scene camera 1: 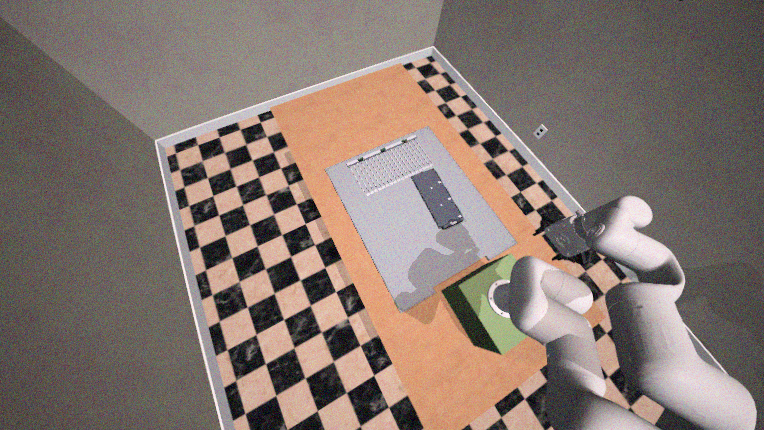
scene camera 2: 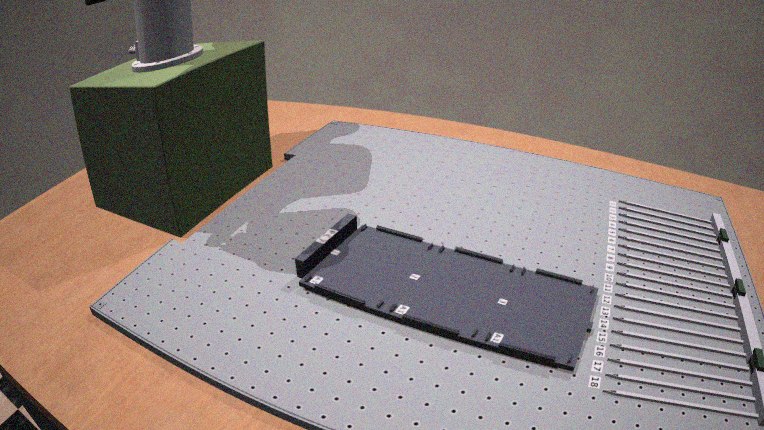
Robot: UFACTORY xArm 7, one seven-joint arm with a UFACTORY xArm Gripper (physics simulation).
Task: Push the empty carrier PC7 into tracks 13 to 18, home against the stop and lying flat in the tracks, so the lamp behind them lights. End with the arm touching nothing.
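Places are measured from the arm's base along level axes (x ahead, y left, z up), in centimetres.
Pixels of known places: gripper, fingertip midpoint: (scene camera 1: 545,245); arm's base, origin of the base link: (scene camera 1: 505,298) (scene camera 2: 167,60).
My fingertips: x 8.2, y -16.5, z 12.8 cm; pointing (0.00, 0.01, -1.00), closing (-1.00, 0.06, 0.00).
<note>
Ahead of a thing's pixels: the offset from my fingertips to its middle. "spot": to the spot under its first point. Level surfaces: height alone.
The dark grey carrier PC7 {dx +41.4, dy +3.1, dz -32.9 cm} (scene camera 1: 439,200) (scene camera 2: 454,299) lies flat on the perforated board {dz -34.4 cm} (scene camera 1: 374,235) (scene camera 2: 427,176). An upright end block {spot: dx +26.3, dy +4.4, dz -32.0 cm} (scene camera 2: 327,245) stands at its rear. Its front end is apart from the tracks, facing the higher-numbered ones; exact alignment is hard to tell. The thin pale tracks (scene camera 1: 368,193) (scene camera 2: 684,404) run to a light stop bar (scene camera 1: 395,145) (scene camera 2: 729,259). The dark green block {spot: dx +78.1, dy -1.6, dz -32.5 cm} (scene camera 1: 404,141) (scene camera 2: 758,358) near the high-numbered end looks unlit. My gripper (scene camera 1: 546,246) is open and empty, off to the carrier's right in scene camera 1, touching nothing visible; scene camera 2 does not show its fingers.
A green pedestal (scene camera 1: 494,304) (scene camera 2: 213,138) carries the arm base beside the board's rear edge. White arm links (scene camera 1: 646,320) extend over the right side in scene camera 1. Two other dark green blocks sit along the stop bar. The arm's shadow falls across the board behind the carrier.
</note>
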